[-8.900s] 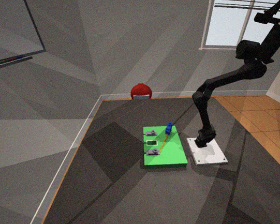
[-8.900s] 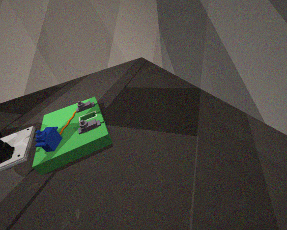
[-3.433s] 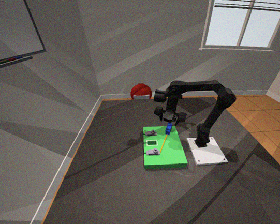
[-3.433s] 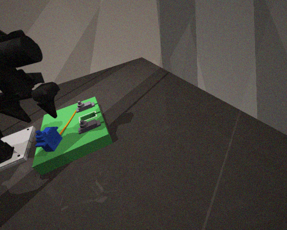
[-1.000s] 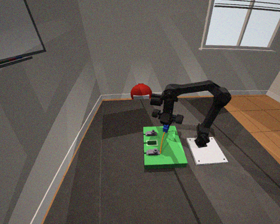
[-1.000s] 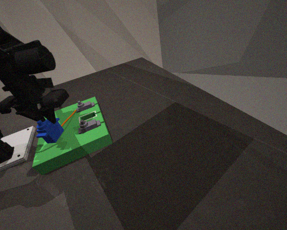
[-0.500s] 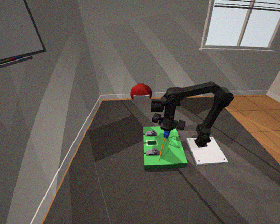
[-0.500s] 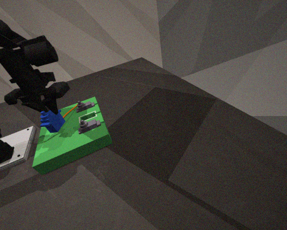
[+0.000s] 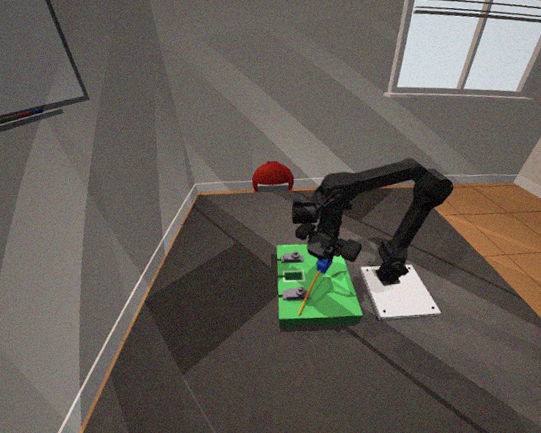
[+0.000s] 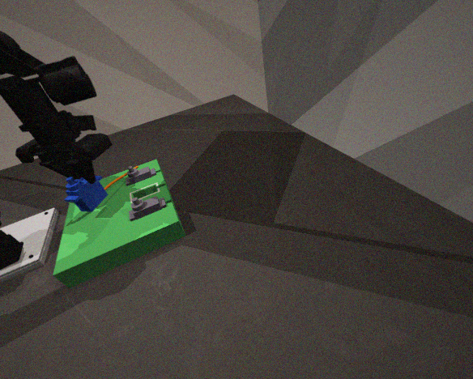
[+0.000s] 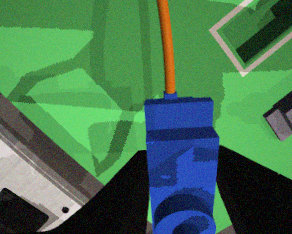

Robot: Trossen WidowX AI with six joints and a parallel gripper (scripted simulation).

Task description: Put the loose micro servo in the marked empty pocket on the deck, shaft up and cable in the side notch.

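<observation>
The green deck is 10 mm behind my gripper tip and 100 mm below it.
</observation>
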